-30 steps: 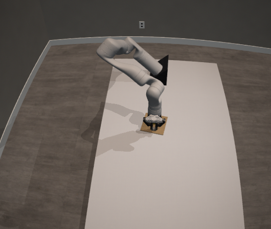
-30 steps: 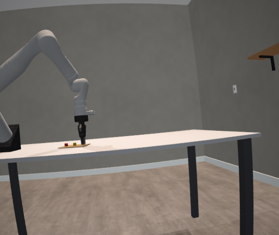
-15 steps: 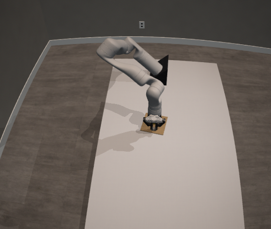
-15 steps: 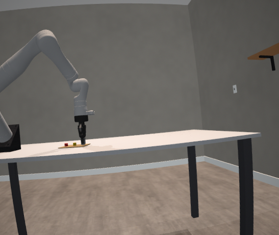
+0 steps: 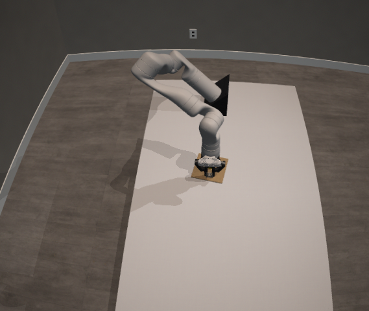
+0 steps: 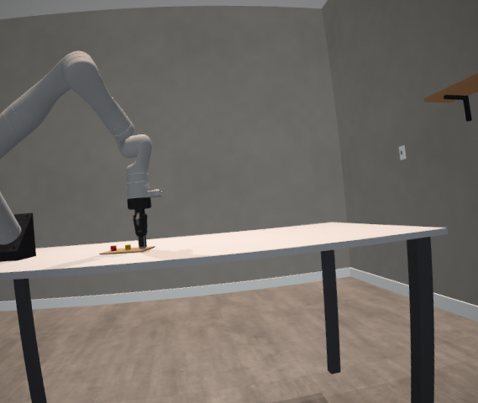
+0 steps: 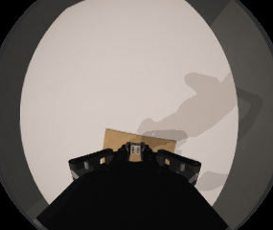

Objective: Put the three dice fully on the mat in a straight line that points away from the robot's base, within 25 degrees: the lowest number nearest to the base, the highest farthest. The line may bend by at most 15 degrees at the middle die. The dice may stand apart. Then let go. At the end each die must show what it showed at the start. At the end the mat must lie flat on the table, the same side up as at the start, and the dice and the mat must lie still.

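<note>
Right now the white die is 1 cm below my hand. The rest, counted from my hand: yellow die: 5 cm behind, 1 cm to the left, 1 cm below; then square mat: 5 cm behind, 1 cm to the left, 2 cm below; then red die: 10 cm behind, 1 cm to the left, 1 cm below.
</note>
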